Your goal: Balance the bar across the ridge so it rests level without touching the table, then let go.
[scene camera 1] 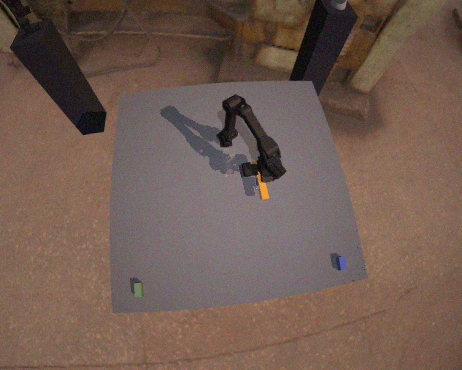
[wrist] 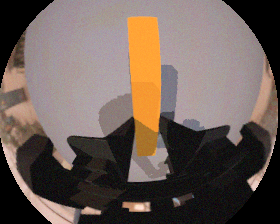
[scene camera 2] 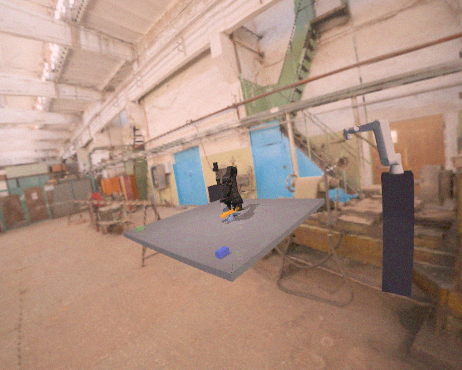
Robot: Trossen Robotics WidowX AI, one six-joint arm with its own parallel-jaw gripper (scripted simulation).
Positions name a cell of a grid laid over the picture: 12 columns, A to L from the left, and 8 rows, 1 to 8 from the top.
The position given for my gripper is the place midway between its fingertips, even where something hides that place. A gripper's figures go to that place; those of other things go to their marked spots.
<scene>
My gripper (wrist: G5) is 10 cm from the lens. A bar (wrist: G2): 9 cm from the lens.
</scene>
